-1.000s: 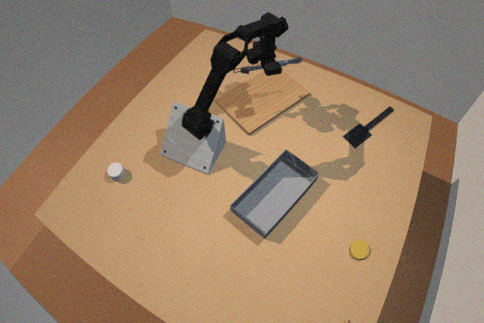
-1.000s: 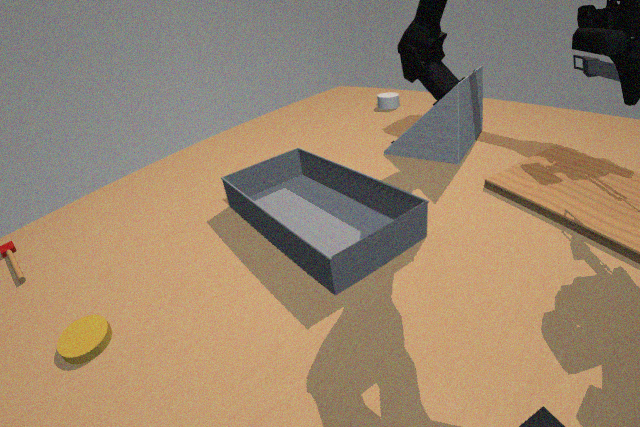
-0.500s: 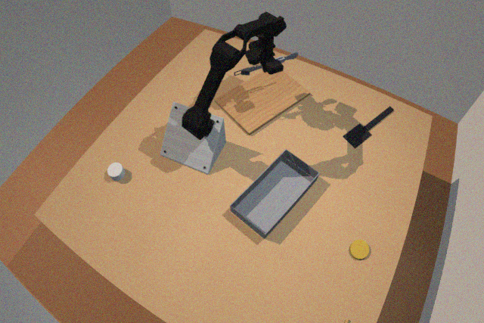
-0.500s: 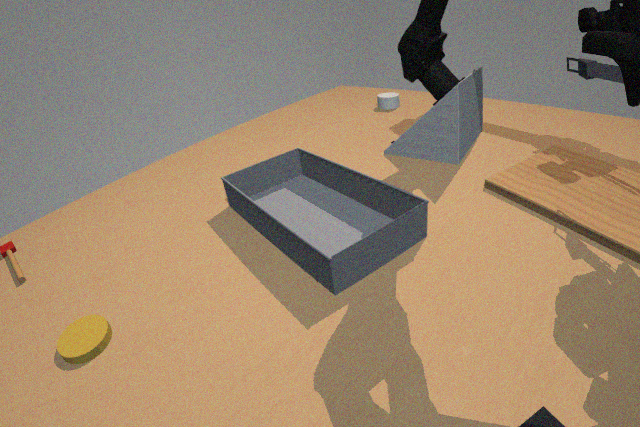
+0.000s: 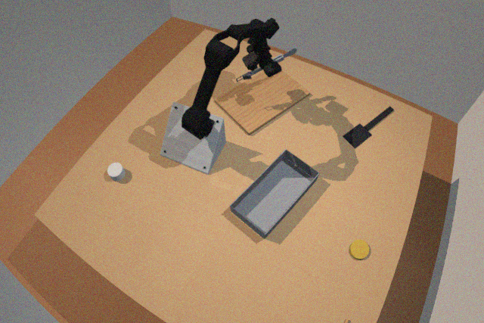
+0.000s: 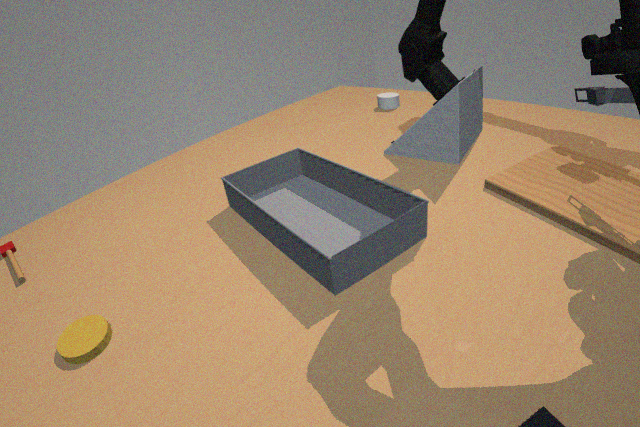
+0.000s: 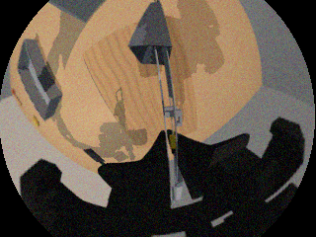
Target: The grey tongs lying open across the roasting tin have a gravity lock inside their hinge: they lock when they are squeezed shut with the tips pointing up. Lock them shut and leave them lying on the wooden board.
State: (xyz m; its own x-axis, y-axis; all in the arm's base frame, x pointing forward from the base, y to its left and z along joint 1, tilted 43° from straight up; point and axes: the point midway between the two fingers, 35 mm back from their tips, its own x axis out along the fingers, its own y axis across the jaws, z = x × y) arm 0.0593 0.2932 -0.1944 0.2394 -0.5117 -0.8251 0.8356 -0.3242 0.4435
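Right now the wooden board is 130 mm below my gripper tip and 30 mm to the right of it. The rest, counted from my gripper tip: grey roasting tin 420 mm to the right, 270 mm ahead, 110 mm below; yellow disc 630 mm ahead, 460 mm to the right, 120 mm below; black spatula 480 mm ahead, 130 mm below, 70 mm to the left.
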